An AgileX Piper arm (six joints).
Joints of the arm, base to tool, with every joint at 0 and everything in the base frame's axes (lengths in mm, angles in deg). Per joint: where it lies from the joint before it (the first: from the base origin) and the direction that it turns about. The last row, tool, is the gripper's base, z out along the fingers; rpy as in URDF.
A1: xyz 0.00 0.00 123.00 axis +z
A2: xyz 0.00 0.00 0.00 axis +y
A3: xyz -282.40 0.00 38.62 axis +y
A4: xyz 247.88 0.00 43.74 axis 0.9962 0 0.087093
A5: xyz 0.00 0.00 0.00 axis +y
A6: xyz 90.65 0.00 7.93 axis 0.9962 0 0.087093
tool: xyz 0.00 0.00 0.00 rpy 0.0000 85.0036 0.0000
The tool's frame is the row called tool.
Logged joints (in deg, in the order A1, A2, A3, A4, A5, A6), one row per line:
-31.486 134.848 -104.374 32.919 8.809 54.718
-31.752 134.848 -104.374 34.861 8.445 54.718
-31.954 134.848 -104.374 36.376 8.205 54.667
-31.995 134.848 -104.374 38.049 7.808 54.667
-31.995 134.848 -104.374 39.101 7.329 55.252
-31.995 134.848 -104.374 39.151 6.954 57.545
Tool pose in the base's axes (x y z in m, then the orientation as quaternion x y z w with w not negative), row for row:
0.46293 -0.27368 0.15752 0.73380 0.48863 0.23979 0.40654
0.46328 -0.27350 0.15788 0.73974 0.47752 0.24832 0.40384
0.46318 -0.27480 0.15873 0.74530 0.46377 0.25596 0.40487
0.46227 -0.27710 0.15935 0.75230 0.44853 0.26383 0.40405
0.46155 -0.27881 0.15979 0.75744 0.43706 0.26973 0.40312
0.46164 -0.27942 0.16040 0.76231 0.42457 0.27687 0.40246
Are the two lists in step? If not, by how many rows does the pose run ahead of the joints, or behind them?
The pose runs 2 rows behind the joints: the pose in row i belongs to the joints in row i - 2.
